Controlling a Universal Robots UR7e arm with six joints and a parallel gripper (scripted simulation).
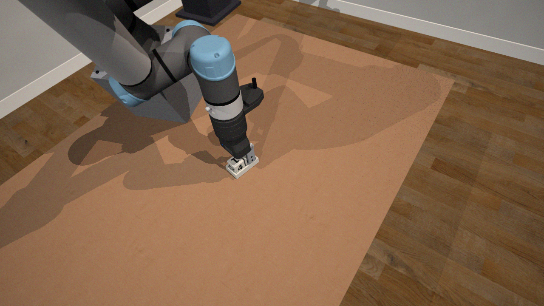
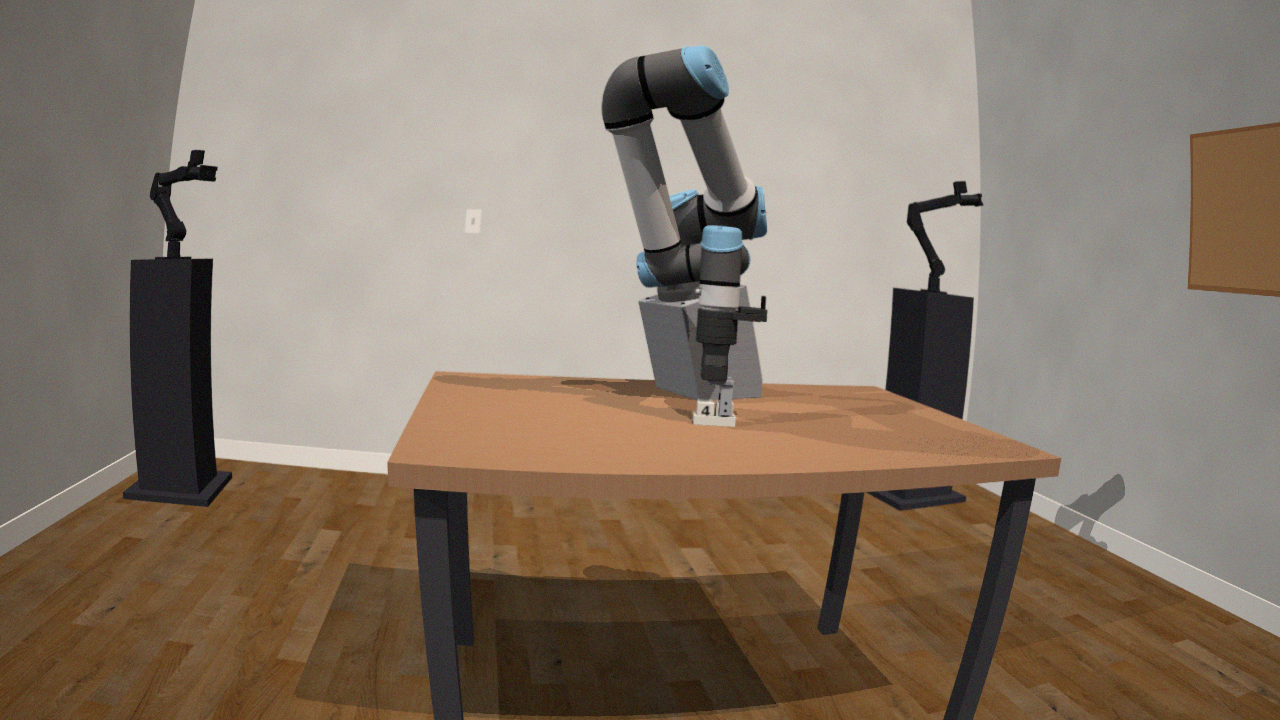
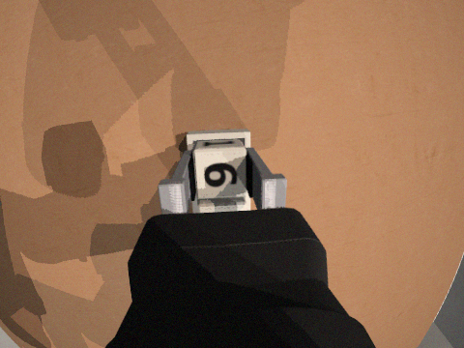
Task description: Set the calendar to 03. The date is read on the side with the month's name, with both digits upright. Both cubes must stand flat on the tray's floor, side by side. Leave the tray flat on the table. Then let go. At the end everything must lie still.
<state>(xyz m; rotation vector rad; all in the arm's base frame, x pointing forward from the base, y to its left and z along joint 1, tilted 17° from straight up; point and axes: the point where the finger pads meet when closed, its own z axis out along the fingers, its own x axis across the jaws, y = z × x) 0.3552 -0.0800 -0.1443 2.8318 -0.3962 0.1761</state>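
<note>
Right now the white tray is 30 mm below my hand, 20 mm to the right of it and 10 mm behind it.
</note>
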